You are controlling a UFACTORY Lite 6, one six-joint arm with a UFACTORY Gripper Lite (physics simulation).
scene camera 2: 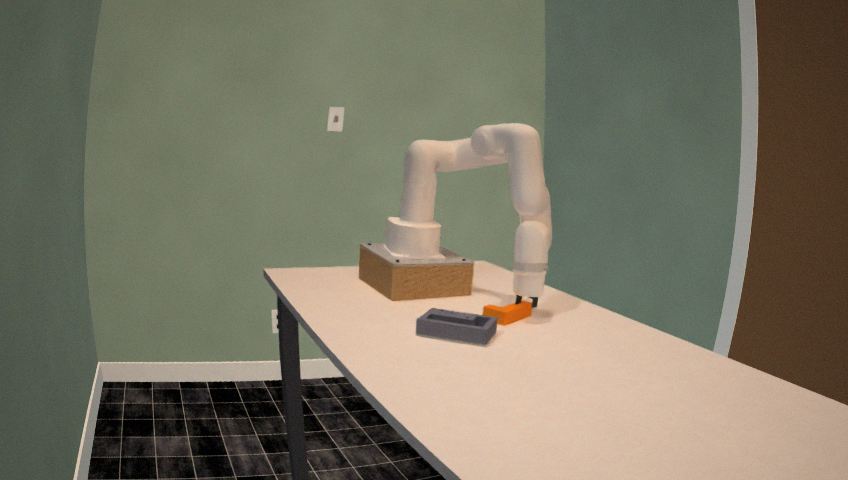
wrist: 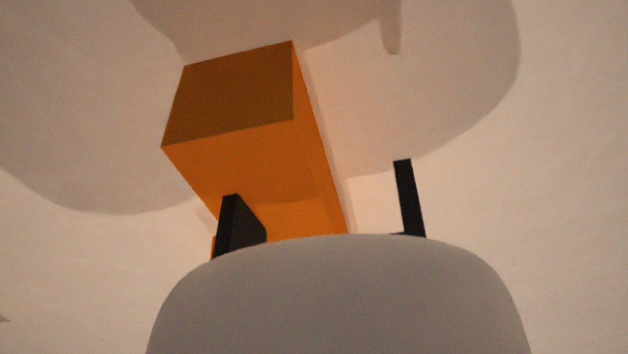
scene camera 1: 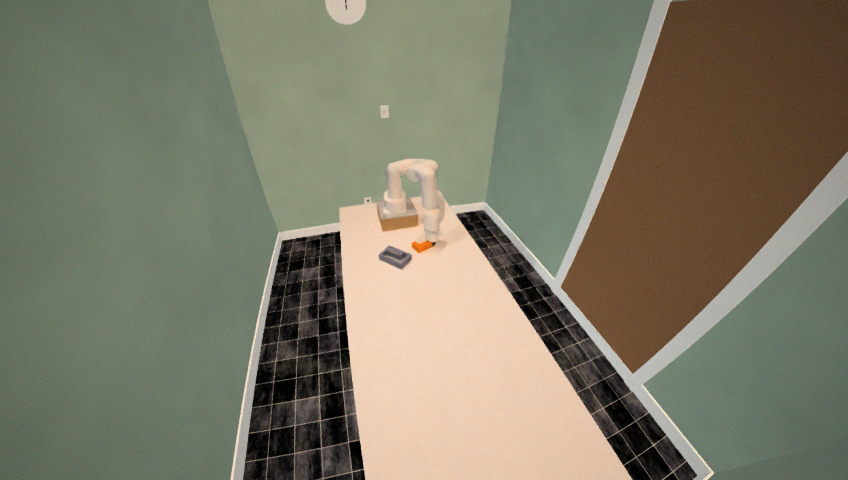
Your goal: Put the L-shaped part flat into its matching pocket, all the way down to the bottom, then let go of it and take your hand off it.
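Places are measured from the arm's base along level axes (x ahead, y left, z up), in metres.
Pixels of known places: hand at its tool point: [scene camera 2: 526, 301] [wrist: 324, 229] [scene camera 1: 431, 241]; arm's base at its link origin: [scene camera 2: 413, 253] [scene camera 1: 395, 207].
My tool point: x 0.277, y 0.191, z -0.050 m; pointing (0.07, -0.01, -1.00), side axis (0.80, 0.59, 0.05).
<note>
Ahead of a thing's pixels: the offset from my tool point to its top centre. Level surfaces: height alone.
The orange L-shaped part @[0.009 m down, 0.011 m back, 0.039 m right] [scene camera 1: 421, 246] [scene camera 2: 505, 313] [wrist: 245, 165] lies flat on the table, outside its pocket. The dark grey block @[0.003 m down, 0.087 m ahead, 0.190 m right] [scene camera 1: 389, 261] [scene camera 2: 453, 331] with the recessed pocket stands beside it, to its left in both scene views. My gripper [scene camera 1: 433, 243] [scene camera 2: 526, 301] [wrist: 316, 177] is open, pointing down at the part's right end in the scene views. In the wrist view the left black finger overlaps the part's left edge, and a gap shows between the part and the right finger. The finger shell hides some of the part. How low the fingertips are is hard to tell.
The arm's base stands on a wooden box [scene camera 1: 398, 221] [scene camera 2: 431, 281] at the back of the long pale table @[0.039 m down] [scene camera 1: 464, 356] [scene camera 2: 595, 380]. The table's left edge runs past the grey block in scene camera 2. Walls stand behind and at both sides.
</note>
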